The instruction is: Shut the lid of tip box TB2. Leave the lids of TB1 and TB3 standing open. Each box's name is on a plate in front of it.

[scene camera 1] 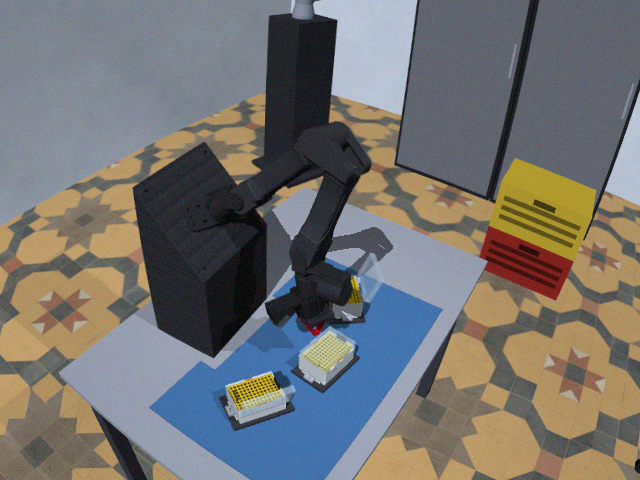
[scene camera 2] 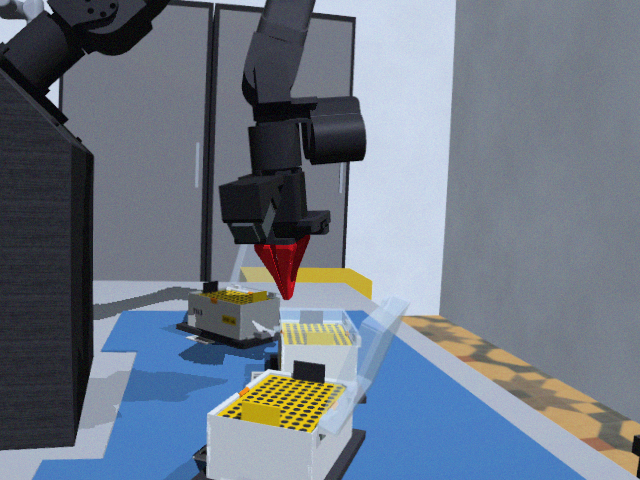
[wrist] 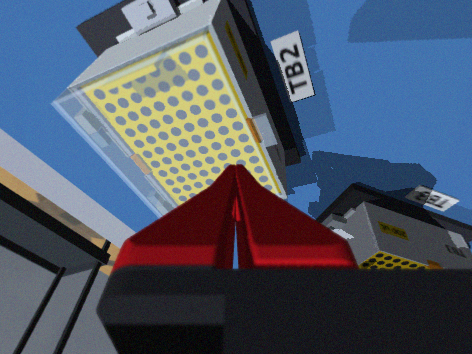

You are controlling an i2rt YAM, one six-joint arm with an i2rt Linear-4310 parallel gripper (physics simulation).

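Places are measured from the arm's base along level axes (x down, y ahead, z right), in millimetres.
Pixels of known places: gripper, between the fingertips: (scene camera 1: 316, 334) (scene camera 2: 288, 298) (wrist: 235, 176); arm's base, origin of its link: (scene camera 1: 216, 210) (scene camera 2: 14, 78).
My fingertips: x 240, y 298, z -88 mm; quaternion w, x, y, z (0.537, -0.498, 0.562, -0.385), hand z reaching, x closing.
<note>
Ahead of a thing's pixels: the offset from my fingertips to its top centre. "*": to the spot under its first point. Level surfaces: height alone.
TB2 @[dx +25, dy +21, dz -11 mm] (scene camera 1: 326, 356) (scene camera 2: 319, 356) (wrist: 175, 120) is the middle white tip box with a yellow rack. Its clear lid lies down over the rack and looks shut. The TB2 name plate @[* dx +100, dy -33, dz +1 mm] (wrist: 293, 66) shows in the wrist view. My gripper (scene camera 1: 316, 333) (scene camera 2: 287, 298) (wrist: 235, 176) is shut and empty, its red fingertips above and near TB2's far end. The near box (scene camera 1: 258, 397) (scene camera 2: 263, 449) has its clear lid @[* dx -25, dy +100, dz +273 mm] (scene camera 2: 379, 346) tilted open. The far box @[dx +36, dy -119, dz -197 mm] (scene camera 1: 347, 311) (scene camera 2: 232, 316) (wrist: 395, 232) has its lid @[* dx +4, dy -81, dz -272 mm] (scene camera 1: 370, 276) standing open. I cannot tell which is TB1 or TB3.
The boxes stand on dark bases on a blue mat @[dx +102 mm] (scene camera 1: 398, 335) (scene camera 2: 439, 423) on a grey table @[dx +105 mm] (scene camera 1: 444, 248). The arm's dark pedestal (scene camera 1: 180, 268) (scene camera 2: 36, 258) stands beside the mat. A yellow and red cabinet (scene camera 1: 542, 206) stands on the floor beyond the table.
</note>
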